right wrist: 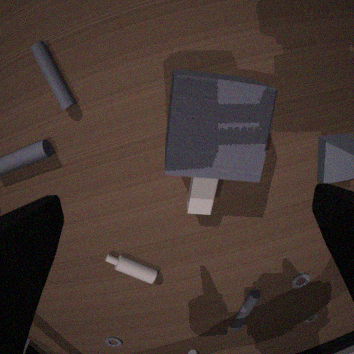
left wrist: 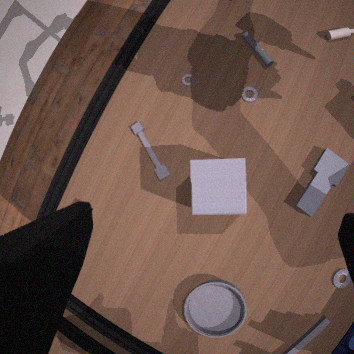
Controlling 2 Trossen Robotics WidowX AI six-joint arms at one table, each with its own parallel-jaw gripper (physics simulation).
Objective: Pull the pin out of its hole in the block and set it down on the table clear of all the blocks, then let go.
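Square-sided pin (right wrist: 201,192), out of frame in the left wrist view. Round dish (left wrist: 214,308), out of frame in the right wrist view. Left gripper (left wrist: 223,222). Right gripper (right wrist: 189,203).
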